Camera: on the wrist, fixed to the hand. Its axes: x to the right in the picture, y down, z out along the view.
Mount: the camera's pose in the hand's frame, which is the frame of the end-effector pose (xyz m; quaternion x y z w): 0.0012 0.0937 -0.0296 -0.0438 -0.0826 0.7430 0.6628
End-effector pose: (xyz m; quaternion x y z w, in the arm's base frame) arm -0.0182 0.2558 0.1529 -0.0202 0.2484 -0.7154 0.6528
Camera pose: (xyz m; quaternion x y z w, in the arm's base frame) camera 0.0577 0.2621 0.0909 0.0835 0.1570 0.0234 0.9838
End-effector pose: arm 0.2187 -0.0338 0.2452 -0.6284 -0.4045 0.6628 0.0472
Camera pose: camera 0.2860 -0.0816 0.1919 0.6643 -0.1659 -0.5085 0.5221
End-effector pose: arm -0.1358 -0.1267 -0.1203 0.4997 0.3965 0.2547 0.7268
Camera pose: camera -0.1573 -0.0755 -0.0392 0.6150 -0.1797 0.6849 0.3471
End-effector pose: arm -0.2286 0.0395 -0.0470 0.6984 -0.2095 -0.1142 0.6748
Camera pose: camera -0.2274 0.0653 0.0478 0.2682 -0.7085 0.3588 0.5454
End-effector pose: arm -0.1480 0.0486 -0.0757 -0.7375 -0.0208 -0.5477 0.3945
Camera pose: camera -0.1276 -0.0342 -0.1245 -0.5668 0.5256 -0.0099 0.6344
